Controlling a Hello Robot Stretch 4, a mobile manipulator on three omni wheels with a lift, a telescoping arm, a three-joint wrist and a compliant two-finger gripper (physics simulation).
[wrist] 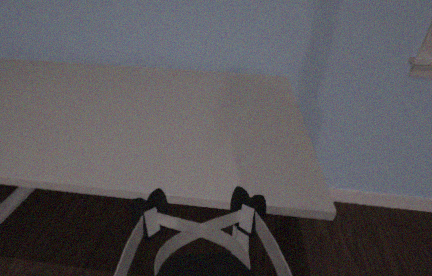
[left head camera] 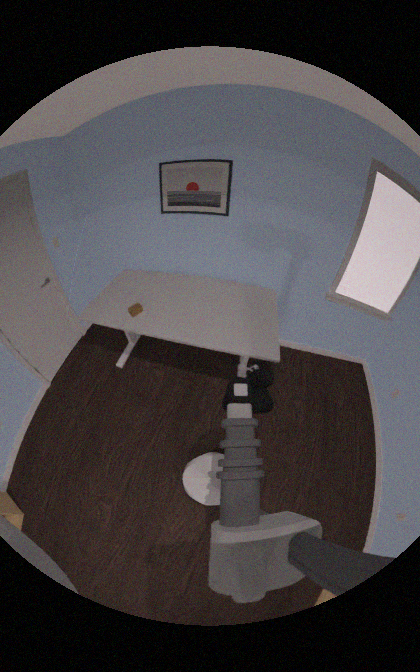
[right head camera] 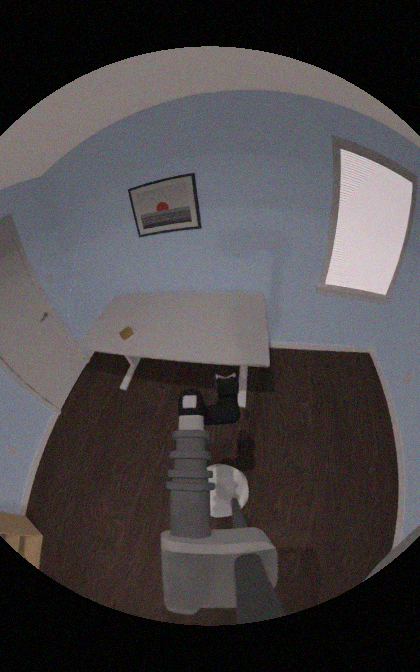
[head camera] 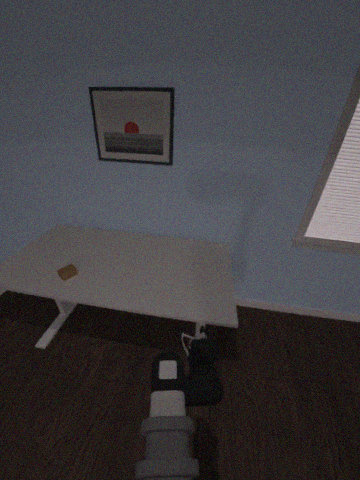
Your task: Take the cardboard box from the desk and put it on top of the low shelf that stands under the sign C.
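Where they show: gripper, between the fingertips: (wrist: pixel 199 203) (left head camera: pixel 244 360) (head camera: pixel 191 328); robot's base, origin of its link: (left head camera: pixel 210 477).
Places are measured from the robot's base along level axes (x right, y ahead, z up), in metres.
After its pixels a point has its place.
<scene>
The cardboard box (head camera: pixel 67 272) @(x -0.597, y 0.990, z 0.738 m) (left head camera: pixel 135 309) @(x -0.593, y 0.991, z 0.737 m) (right head camera: pixel 126 333) is small and brown and lies on the left part of the white desk (head camera: pixel 150 265) @(x -0.117, y 1.122, z 0.692 m) (left head camera: pixel 210 310) @(x -0.071, y 1.060, z 0.692 m) (right head camera: pixel 200 325) (wrist: pixel 150 125) @(x -0.042, y 0.997, z 0.692 m). It does not show in the wrist view. My gripper (wrist: pixel 199 203) @(x 0.088, y 0.529, z 0.875 m) is open, with a wide gap between its dark fingertips and no object between them. It is in front of the desk's front edge, near the right end, well to the right of the box. In the head views the fingers are mostly hidden at the desk's edge. The low shelf and the sign C do not show clearly in these views.
A framed picture (head camera: pixel 132 125) @(x -0.248, y 1.568, z 1.497 m) (left head camera: pixel 196 187) @(x -0.222, y 1.563, z 1.473 m) (right head camera: pixel 165 205) hangs above the desk. A window (left head camera: pixel 380 240) @(x 1.257, y 1.271, z 1.451 m) (right head camera: pixel 370 220) is on the right, a door (left head camera: pixel 25 280) @(x -1.795, y 1.066, z 1.049 m) (right head camera: pixel 30 320) on the left. A light wooden piece of furniture (right head camera: pixel 25 537) (left head camera: pixel 10 510) shows at the lower left edge.
</scene>
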